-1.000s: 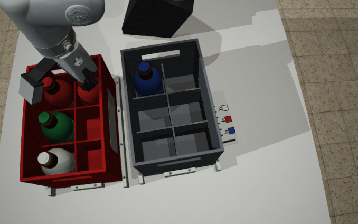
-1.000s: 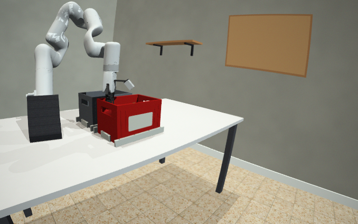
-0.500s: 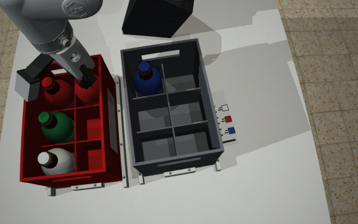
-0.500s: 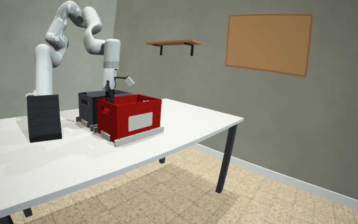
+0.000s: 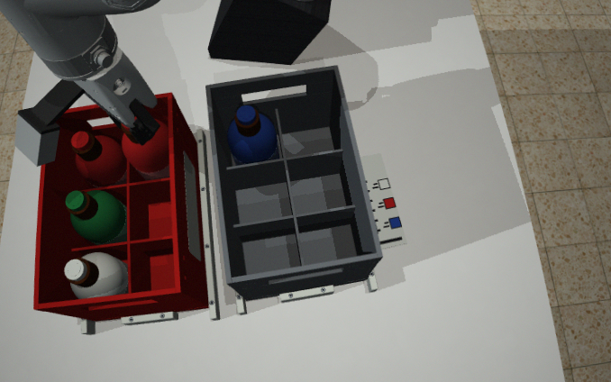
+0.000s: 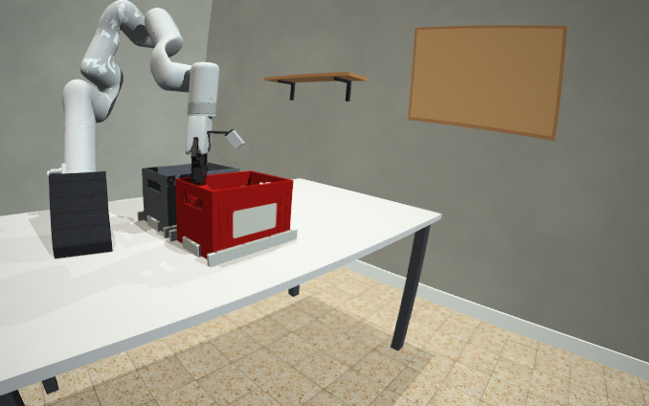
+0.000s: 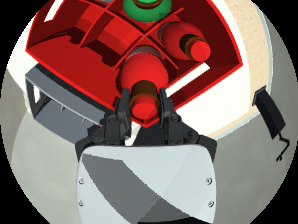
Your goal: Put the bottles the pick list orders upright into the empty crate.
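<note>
My gripper is now 11 cm above the red-label bottle, 9 cm to the left of it and 2 cm short of it. The rest, counted from my hand: white-label bottle (19 cm ahead, 11 cm below, 5 cm to the right); then blue bottle (14 cm to the left, 11 cm below, 4 cm behind); then green bottle (11 cm below, 10 cm ahead, 7 cm to the right).
</note>
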